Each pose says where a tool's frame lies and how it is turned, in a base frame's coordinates. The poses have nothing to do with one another.
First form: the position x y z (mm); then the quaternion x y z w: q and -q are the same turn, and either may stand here.
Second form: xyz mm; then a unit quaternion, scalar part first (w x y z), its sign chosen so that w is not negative. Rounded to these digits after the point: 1 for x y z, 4 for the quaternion.
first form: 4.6 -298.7 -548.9 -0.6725 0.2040 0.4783 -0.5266
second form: 4.6 -298.7 -548.9 0.5266 0.6725 -0.2040 -0.4783
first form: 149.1 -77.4 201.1 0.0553 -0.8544 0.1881 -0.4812
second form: 149.1 -77.4 201.1 0.4812 -0.0553 0.8544 -0.1881
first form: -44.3 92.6 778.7 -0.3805 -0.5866 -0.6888 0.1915
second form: -44.3 92.6 778.7 0.1915 -0.3805 -0.5866 -0.6888
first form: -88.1 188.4 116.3 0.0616 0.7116 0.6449 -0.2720
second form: -88.1 188.4 116.3 0.2720 -0.0616 -0.7116 -0.6449
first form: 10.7 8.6 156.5 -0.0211 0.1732 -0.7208 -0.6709
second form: 10.7 8.6 156.5 0.6709 0.0211 -0.1732 0.7208
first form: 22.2 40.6 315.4 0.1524 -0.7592 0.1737 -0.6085
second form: 22.2 40.6 315.4 0.6085 -0.1524 0.7592 -0.1737
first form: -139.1 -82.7 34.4 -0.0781 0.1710 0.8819 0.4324
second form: -139.1 -82.7 34.4 0.4324 -0.0781 0.1710 0.8819
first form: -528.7 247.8 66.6 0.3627 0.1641 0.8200 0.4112
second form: -528.7 247.8 66.6 0.4112 0.3627 0.1641 0.8200
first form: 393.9 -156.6 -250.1 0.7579 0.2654 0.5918 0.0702
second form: 393.9 -156.6 -250.1 0.0702 0.7579 0.2654 0.5918
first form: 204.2 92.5 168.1 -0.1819 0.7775 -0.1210 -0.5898
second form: 204.2 92.5 168.1 0.5898 0.1819 -0.7775 0.1210
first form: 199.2 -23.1 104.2 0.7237 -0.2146 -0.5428 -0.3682
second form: 199.2 -23.1 104.2 0.3682 -0.7237 0.2146 0.5428
